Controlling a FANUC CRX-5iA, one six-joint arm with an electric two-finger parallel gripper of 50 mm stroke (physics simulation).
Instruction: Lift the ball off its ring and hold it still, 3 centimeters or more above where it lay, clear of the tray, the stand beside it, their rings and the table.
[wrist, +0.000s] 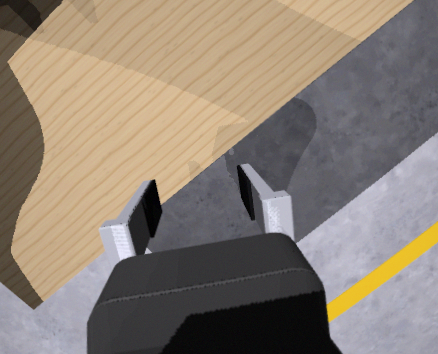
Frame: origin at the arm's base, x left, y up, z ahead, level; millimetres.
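Where they show: gripper, fingertip midpoint: (199, 189).
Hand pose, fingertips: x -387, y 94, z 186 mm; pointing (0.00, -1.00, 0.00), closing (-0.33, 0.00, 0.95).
After its pixels a point has its place.
My gripper (199, 189) @(x -387, y 94, z 186 mm) shows in the lower middle of the wrist view, its two fingers wide apart with dark pads facing each other. It is open, with nothing between the fingers. The fingertips show against the table's edge and the grey floor beyond it. The ball, its ring, the tray and the stand do not show in the wrist view.
A light wooden table (125, 105) @(x -305, y -56, z 140 mm) fills the upper left, its edge running diagonally from lower left to upper right. Shadows fall across it. A grey floor (370, 85) with a yellow line (385, 275) lies beyond the edge.
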